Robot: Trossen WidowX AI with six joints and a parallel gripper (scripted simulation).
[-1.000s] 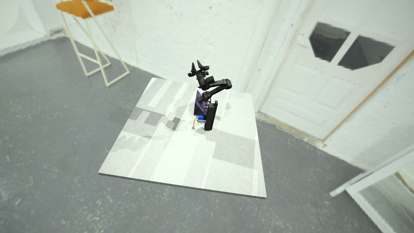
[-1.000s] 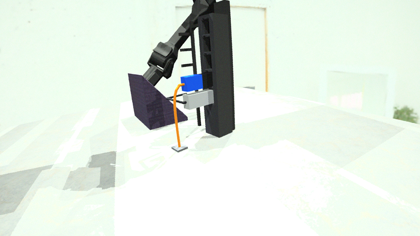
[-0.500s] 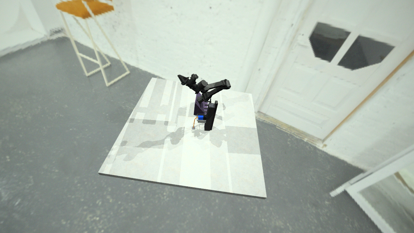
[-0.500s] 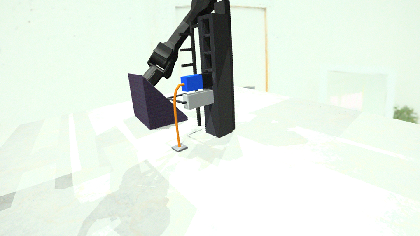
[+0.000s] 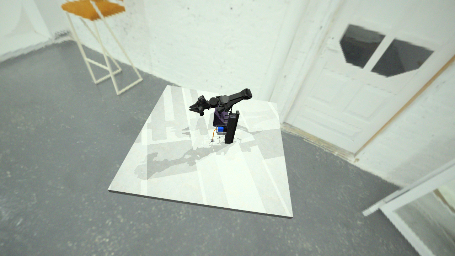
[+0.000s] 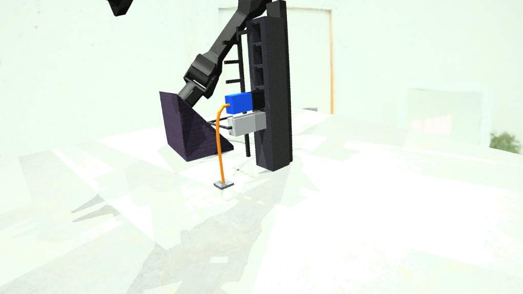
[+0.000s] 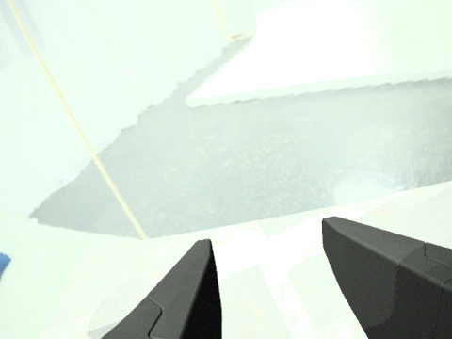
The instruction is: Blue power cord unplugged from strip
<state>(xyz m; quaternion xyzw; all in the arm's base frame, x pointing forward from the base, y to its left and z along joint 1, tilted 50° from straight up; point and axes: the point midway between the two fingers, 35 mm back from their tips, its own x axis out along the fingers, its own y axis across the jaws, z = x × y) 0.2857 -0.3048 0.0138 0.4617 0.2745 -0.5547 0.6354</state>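
My gripper tip is 27 cm to the right of the blue plug, 20 cm above it and 4 cm past it. Also, from my gripper tip: power strip: 34 cm to the left, 21 cm below, 4 cm behind; small grey plate: 36 cm below, 20 cm to the left, 2 cm behind.
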